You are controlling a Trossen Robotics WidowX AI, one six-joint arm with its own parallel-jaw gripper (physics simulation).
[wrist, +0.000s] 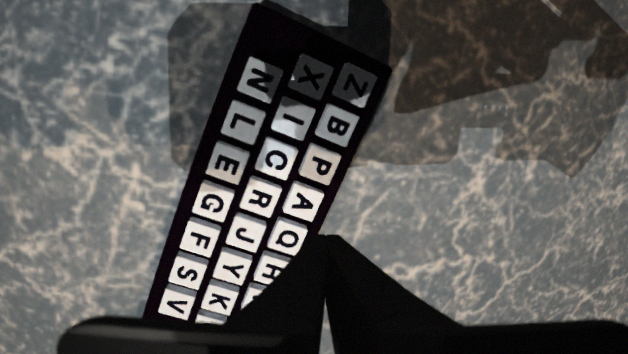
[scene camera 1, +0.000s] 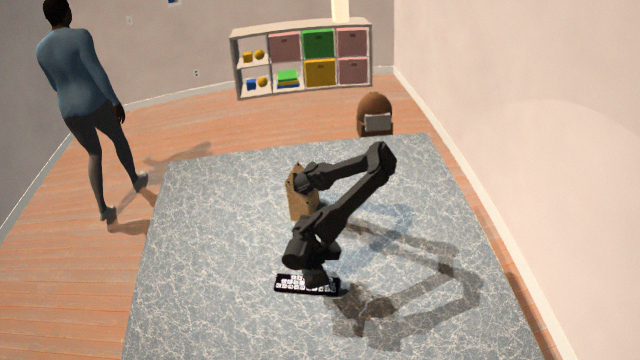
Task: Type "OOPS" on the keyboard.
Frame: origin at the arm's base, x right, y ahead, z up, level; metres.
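Seen in the pictures: gripper, fingertip midpoint: (wrist: pixel 324 247); arm's base, link origin: (scene camera 1: pixel 299 184).
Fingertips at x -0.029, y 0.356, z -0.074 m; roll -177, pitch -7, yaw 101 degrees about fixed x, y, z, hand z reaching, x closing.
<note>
Offsets run from my fingertips to a thing's top centre. Level surfaces: height alone.
The black keyboard {dx +0.026, dy -0.024, dz -0.045 m} (scene camera 1: pixel 286 285) (wrist: pixel 220 197) lies on the marbled surface, with white letter keys in three rows that run diagonally in the wrist view. My gripper (scene camera 1: pixel 317 284) (wrist: pixel 324 247) is shut, with nothing between its fingers. In the wrist view its tips show at the keyboard's right edge, beside the Q key {dx +0.020, dy -0.004, dz -0.045 m} (wrist: pixel 287 237) and the H key {dx +0.039, dy -0.007, dz -0.045 m} (wrist: pixel 269 271). The P key {dx -0.017, dy +0.003, dz -0.045 m} (wrist: pixel 320 165) shows farther up in the same row, past the A key {dx +0.001, dy -0.001, dz -0.045 m} (wrist: pixel 302 202). The S key {dx +0.046, dy -0.046, dz -0.045 m} (wrist: pixel 187 272) is in the left row. The O key does not show; the fingers hide the keyboard's lower end.
A brown wooden block (scene camera 1: pixel 301 206) stands on the marbled table top {dz -0.062 m} (scene camera 1: pixel 215 240) behind the keyboard, beside the arm's base. A person (scene camera 1: pixel 75 75) stands at the left. A shelf unit (scene camera 1: pixel 300 26) and a brown chair-like object (scene camera 1: pixel 374 106) are at the back. The arm's shadow falls right of the keyboard.
</note>
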